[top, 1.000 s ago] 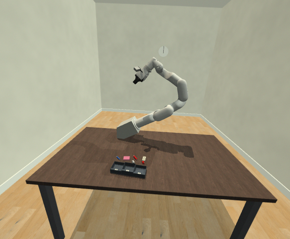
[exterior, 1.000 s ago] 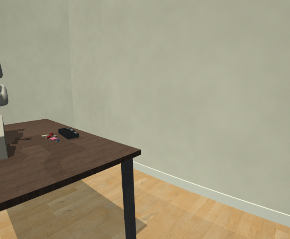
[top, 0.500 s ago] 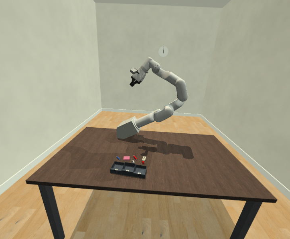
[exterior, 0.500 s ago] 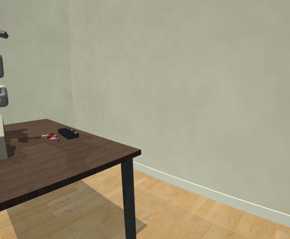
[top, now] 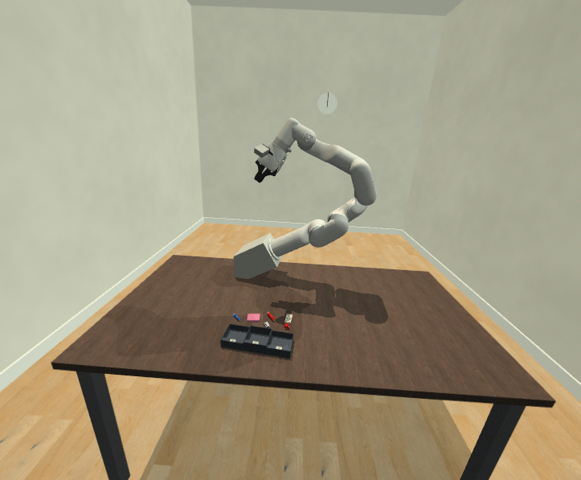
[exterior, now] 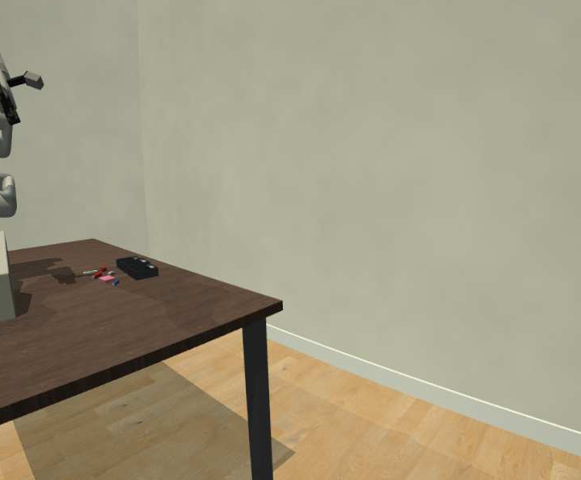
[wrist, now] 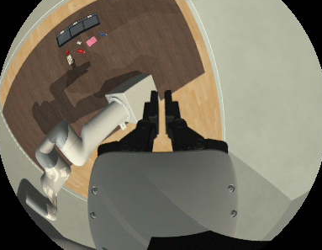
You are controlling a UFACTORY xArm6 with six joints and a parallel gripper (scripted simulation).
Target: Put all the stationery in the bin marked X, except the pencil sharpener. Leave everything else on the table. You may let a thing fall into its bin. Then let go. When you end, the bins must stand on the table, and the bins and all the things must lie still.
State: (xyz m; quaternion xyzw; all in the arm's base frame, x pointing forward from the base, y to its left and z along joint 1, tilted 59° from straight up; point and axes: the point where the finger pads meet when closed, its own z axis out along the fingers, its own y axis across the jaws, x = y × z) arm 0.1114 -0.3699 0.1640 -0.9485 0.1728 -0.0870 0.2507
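Right now my hand is 54 cm above the three-compartment bin tray, 37 cm short of it and 10 cm to the right of it. Also, from my hand: pink eraser 55 cm below, 24 cm ahead, 5 cm to the left; red marker 55 cm below, 22 cm ahead, 12 cm to the left; blue marker 55 cm below, 25 cm ahead, 2 cm to the right.
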